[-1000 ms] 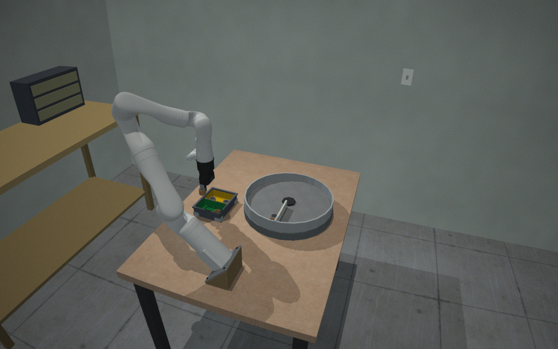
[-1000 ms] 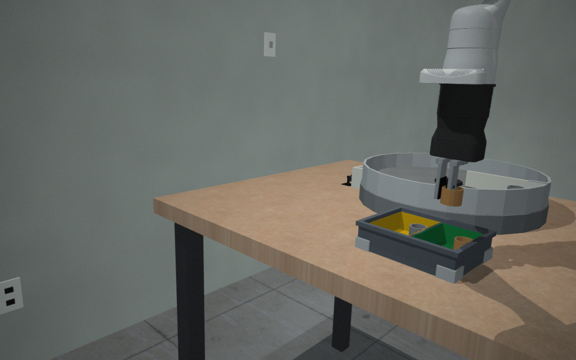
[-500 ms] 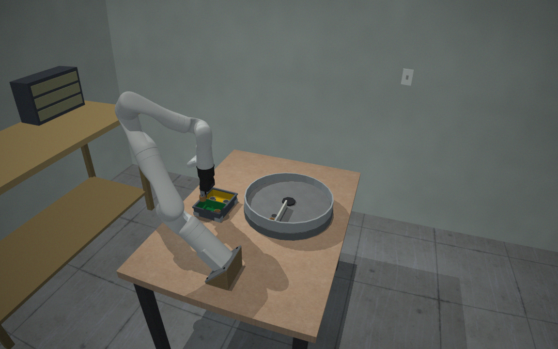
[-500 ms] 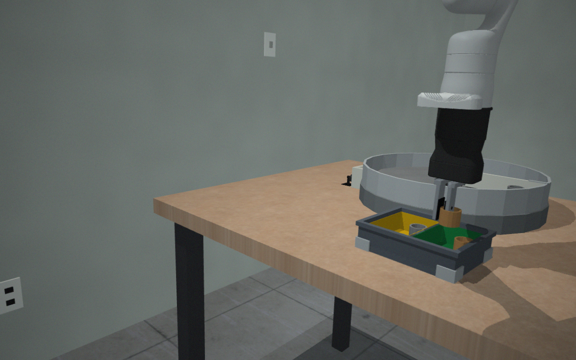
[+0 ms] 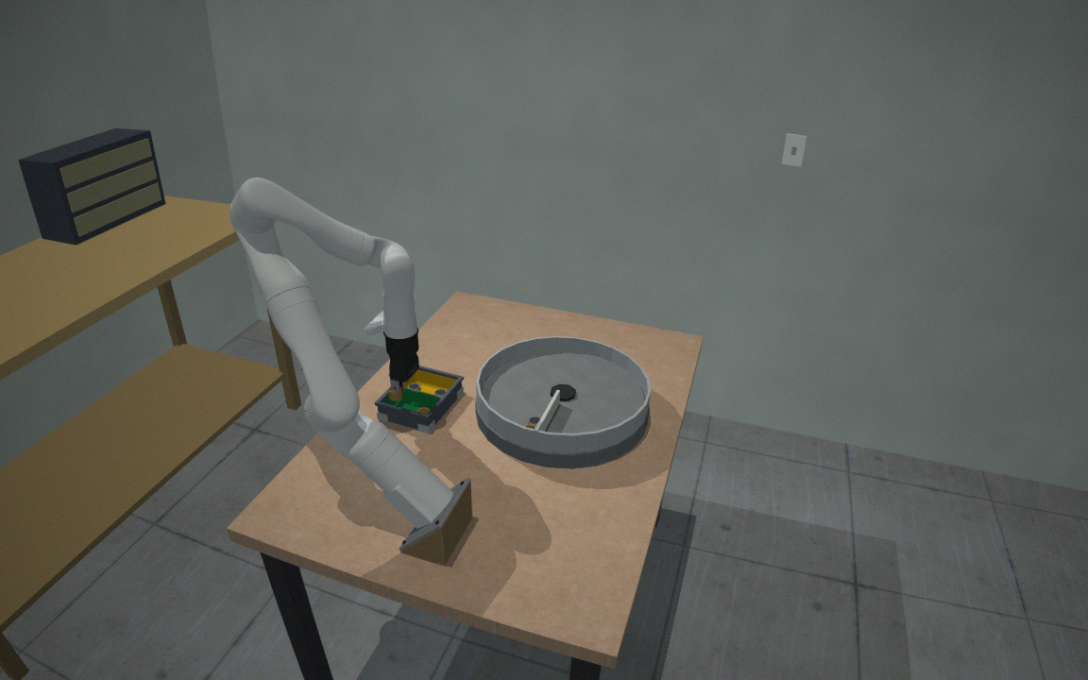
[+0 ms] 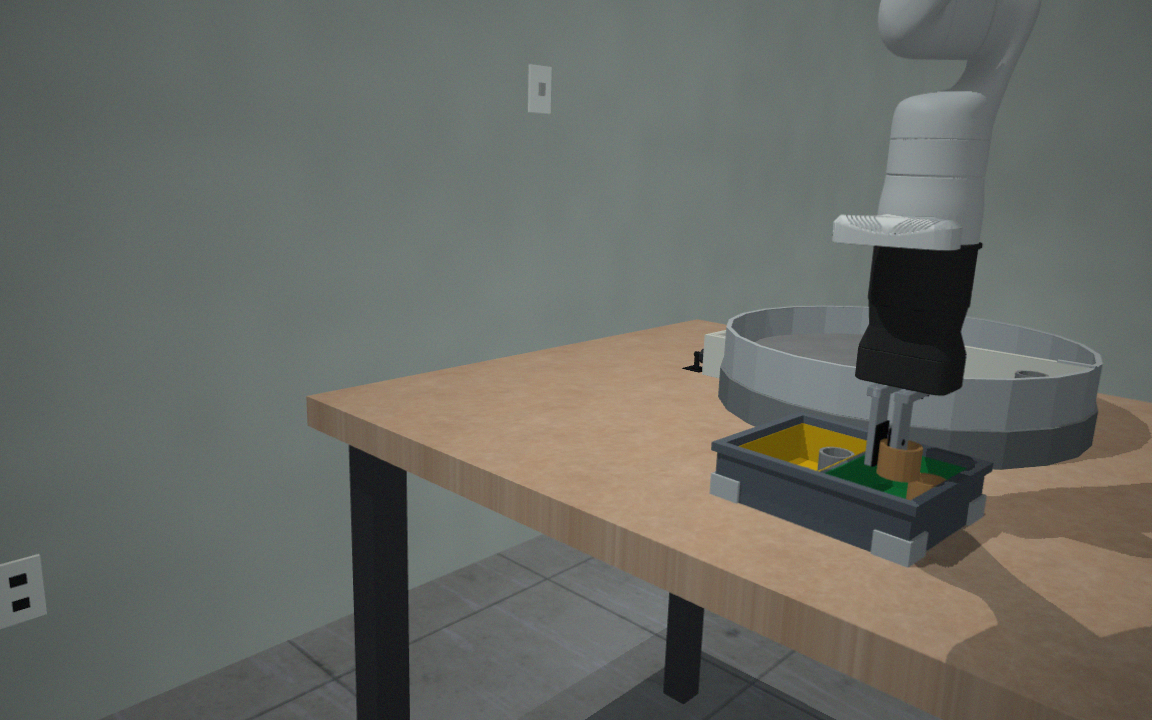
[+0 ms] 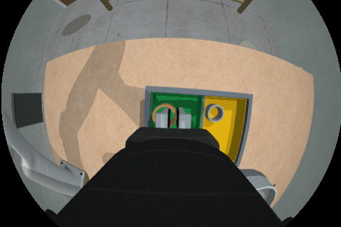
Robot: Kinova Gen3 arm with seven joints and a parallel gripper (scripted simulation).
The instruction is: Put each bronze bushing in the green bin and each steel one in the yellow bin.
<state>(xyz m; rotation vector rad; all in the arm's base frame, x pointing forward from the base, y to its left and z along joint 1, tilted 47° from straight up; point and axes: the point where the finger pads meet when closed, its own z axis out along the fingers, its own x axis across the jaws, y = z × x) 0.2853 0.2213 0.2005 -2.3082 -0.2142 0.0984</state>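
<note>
My hand is 50 mm short of the bin tray, 50 mm above it and 30 mm to the left of it. From my hand the other things lie so: grey turntable: 350 mm to the right, 200 mm ahead, 20 mm below.
</note>
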